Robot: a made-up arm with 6 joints.
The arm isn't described. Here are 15 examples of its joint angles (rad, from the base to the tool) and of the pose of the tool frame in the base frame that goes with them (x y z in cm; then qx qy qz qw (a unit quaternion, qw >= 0)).
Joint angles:
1: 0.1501 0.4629 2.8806 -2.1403 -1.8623 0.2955
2: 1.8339 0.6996 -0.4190 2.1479 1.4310 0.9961
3: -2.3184 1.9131 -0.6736 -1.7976 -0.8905 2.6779
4: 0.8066 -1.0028 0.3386 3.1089 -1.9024 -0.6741
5: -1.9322 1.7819 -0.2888 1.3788 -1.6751 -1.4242
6: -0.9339 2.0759 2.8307 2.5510 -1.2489 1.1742
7: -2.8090 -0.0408 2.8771 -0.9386 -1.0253 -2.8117
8: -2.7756 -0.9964 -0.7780 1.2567 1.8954 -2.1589
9: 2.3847 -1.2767 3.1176 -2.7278 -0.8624 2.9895
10: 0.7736 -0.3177 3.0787 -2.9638 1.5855 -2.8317
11: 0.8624 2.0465 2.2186 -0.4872 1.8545 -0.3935
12: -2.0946 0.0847 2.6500 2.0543 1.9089 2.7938
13: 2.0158 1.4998 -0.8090 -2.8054 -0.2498 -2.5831
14: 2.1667 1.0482 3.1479 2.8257 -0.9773 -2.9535
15: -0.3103 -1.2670 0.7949 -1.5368 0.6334 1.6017
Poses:
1: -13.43 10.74 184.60 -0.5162 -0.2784 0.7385 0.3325
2: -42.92 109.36 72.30 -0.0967 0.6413 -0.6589 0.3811
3: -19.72 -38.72 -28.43 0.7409 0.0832 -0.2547 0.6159
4: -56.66 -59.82 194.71 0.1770 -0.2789 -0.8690 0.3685
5: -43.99 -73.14 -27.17 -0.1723 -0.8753 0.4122 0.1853
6: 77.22 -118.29 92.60 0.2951 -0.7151 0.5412 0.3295
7: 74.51 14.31 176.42 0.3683 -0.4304 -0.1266 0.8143
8: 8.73 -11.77 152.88 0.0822 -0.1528 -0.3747 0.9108
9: 58.32 -61.66 3.18 -0.4502 0.2060 0.8535 0.1624
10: -63.94 -66.32 140.72 0.2657 -0.7188 0.0721 0.6384
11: 114.50 122.82 59.36 0.5867 -0.6578 0.1834 0.4353
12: 32.63 30.33 196.33 -0.2617 0.0507 -0.5149 0.8147
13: -28.44 56.67 -8.15 0.7489 -0.2524 -0.6082 0.0737
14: -15.01 29.32 174.78 0.9359 -0.3494 0.0347 0.0290
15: -132.72 32.83 166.52 0.1223 -0.8440 -0.2597 0.4531
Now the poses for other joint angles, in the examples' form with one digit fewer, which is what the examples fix.
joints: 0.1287 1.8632 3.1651 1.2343 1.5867 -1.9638
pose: 106.6 28.7 115.5 -0.208 -0.395 0.751 0.486
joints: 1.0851 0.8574 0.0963 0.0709 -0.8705 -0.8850
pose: 72.0 134.6 71.6 -0.115 0.697 0.059 0.705
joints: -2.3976 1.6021 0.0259 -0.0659 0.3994 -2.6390
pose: -97.5 -89.2 -29.4 -0.398 0.714 0.374 0.438
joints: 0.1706 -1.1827 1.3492 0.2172 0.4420 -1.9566
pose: -162.8 -26.6 137.4 0.092 -0.625 0.774 0.026
